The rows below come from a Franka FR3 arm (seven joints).
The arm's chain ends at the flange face. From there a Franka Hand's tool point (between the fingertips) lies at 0.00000 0.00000 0.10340 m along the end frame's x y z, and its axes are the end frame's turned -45 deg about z.
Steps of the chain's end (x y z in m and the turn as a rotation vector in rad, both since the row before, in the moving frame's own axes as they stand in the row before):
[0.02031 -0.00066 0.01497 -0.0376 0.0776 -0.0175]
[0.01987 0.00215 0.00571 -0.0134 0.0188 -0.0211]
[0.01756 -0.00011 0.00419 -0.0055 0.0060 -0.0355]
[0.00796 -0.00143 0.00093 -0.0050 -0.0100 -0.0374]
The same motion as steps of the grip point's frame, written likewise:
[0.01782 0.02228 0.01459 -0.0815 0.0283 -0.0175]
[0.01295 0.01792 0.00568 -0.0228 0.0038 -0.0211]
[0.01255 0.01318 0.00419 -0.0081 0.0004 -0.0355]
[0.00554 0.00427 0.00092 0.0035 -0.0106 -0.0374]

